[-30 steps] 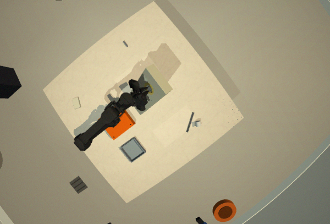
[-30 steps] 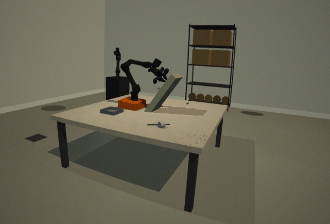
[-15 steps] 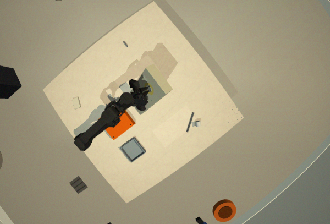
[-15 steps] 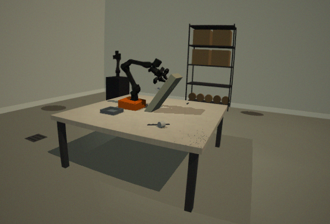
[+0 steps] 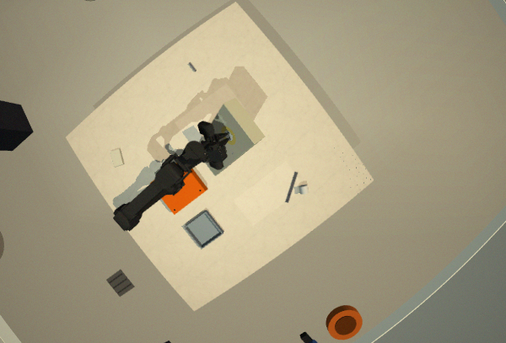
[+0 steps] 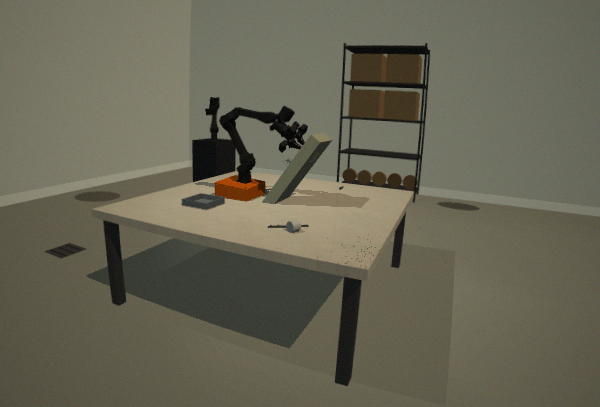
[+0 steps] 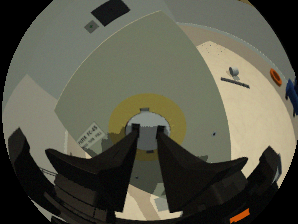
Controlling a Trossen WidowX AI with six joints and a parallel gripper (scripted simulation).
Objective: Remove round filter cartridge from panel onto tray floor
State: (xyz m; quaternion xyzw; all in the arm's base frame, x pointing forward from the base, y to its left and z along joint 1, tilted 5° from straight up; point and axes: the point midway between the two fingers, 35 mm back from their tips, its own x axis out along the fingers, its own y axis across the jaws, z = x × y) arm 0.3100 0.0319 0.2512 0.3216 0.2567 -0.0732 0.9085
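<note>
My gripper tip is 20 mm short of the white filter cartridge and 10 mm above it. Also, from my gripper tip: grey tray (400 mm behind, 310 mm to the right, 270 mm below); small pale block (610 mm behind, 290 mm to the left, 280 mm below).
</note>
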